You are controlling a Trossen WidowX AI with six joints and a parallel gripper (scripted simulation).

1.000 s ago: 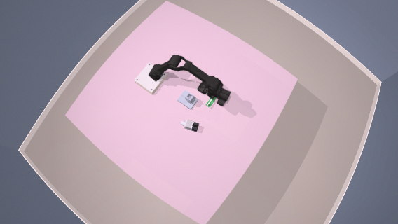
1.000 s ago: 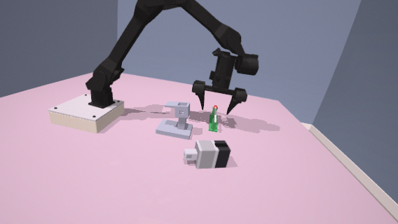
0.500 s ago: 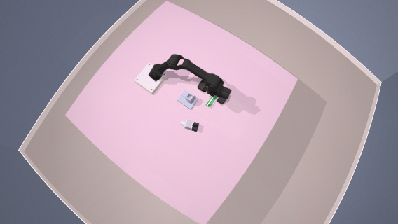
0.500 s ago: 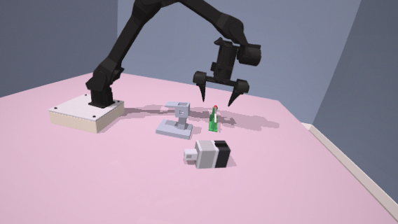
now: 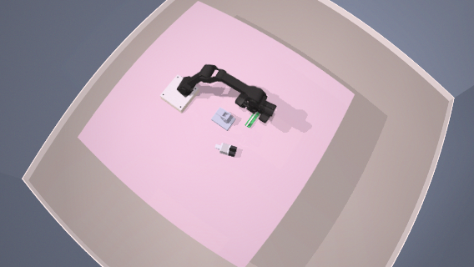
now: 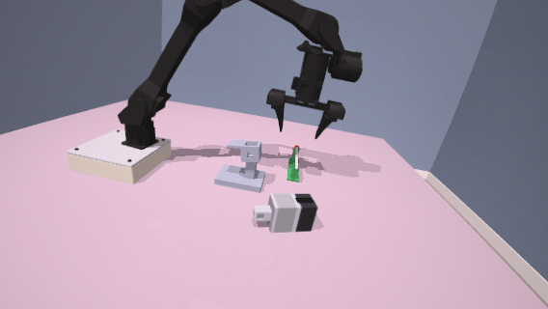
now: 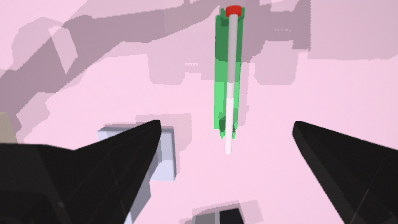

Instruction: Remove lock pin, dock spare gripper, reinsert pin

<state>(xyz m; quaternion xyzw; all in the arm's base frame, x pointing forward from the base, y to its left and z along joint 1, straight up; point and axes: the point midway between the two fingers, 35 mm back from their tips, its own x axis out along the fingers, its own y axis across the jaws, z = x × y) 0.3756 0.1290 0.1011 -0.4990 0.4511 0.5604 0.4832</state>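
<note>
Right now my gripper tip is 20 mm short of the spare gripper, 220 mm to the left of it and 80 mm above it. From my gripper tip the other things lie so: mount socket: 100 mm behind, 100 mm to the right, 60 mm below; then green see-through block: 30 mm to the left, 90 mm below.
</note>
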